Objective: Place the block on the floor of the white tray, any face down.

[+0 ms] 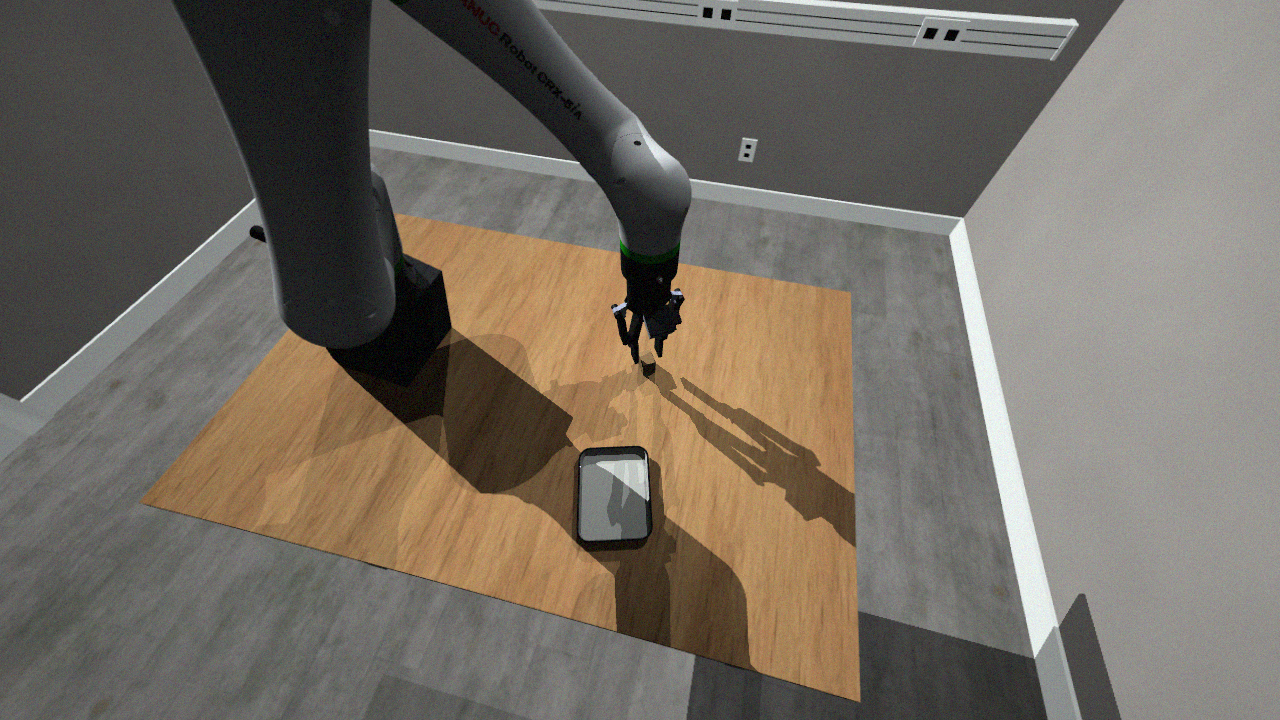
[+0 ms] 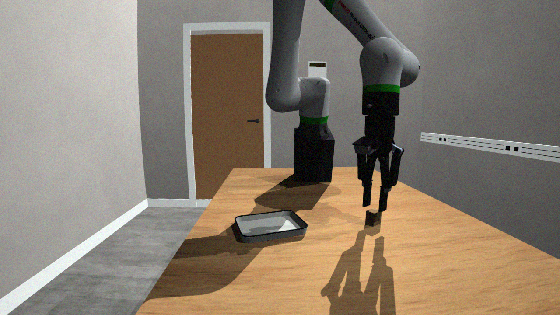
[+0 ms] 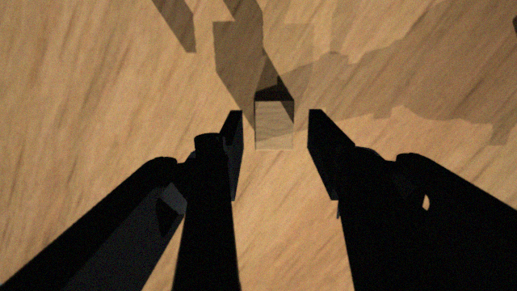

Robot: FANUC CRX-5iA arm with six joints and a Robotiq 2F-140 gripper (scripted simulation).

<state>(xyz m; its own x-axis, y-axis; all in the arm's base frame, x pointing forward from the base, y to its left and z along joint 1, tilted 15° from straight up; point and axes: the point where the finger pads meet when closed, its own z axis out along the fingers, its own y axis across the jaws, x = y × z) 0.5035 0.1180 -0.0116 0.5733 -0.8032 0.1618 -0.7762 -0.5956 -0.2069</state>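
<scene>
My hand is 60 mm above the wooden block. The rest, counted from my hand: white tray (30 mm ahead, 280 mm to the right, 60 mm below).
</scene>
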